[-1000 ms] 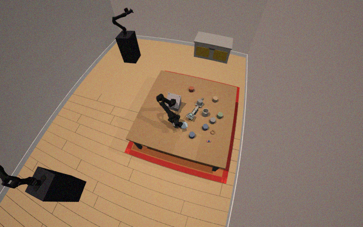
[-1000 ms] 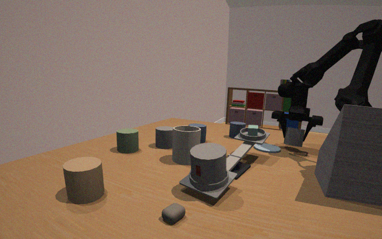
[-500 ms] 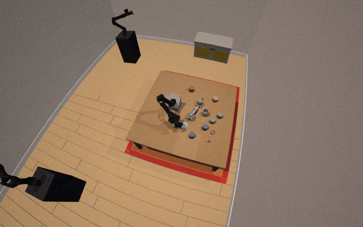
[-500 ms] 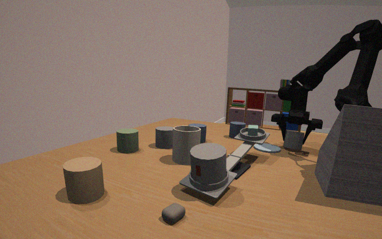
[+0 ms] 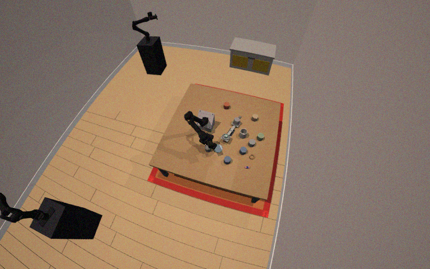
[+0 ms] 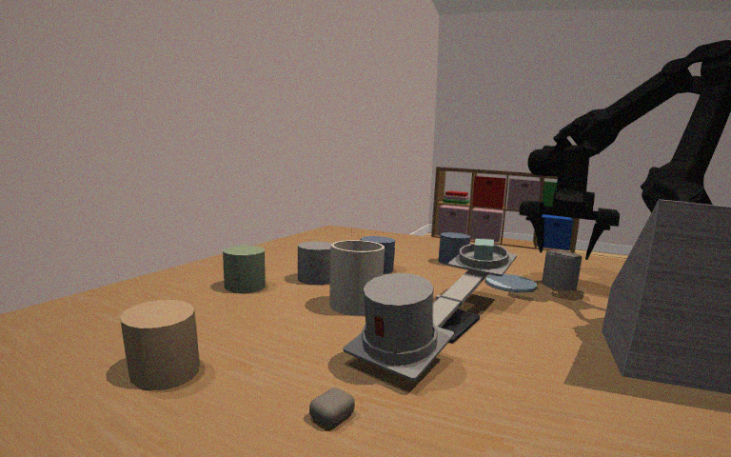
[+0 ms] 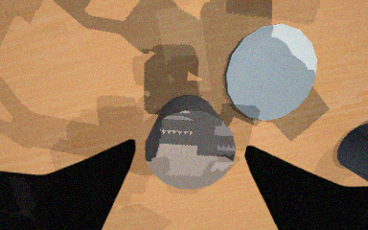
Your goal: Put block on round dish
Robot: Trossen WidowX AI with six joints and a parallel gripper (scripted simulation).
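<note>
My gripper tip is now 16 cm short of the pale green block, 15 cm to the right of it and 2 cm below it. The rest, counted from my gripper tip: pale blue round dish: 10 cm ahead, 6 cm below, 3 cm to the left; grey pebble: 50 cm to the left, 28 cm ahead, 5 cm below; balance: 26 cm to the left, 21 cm ahead, 2 cm below.
</note>
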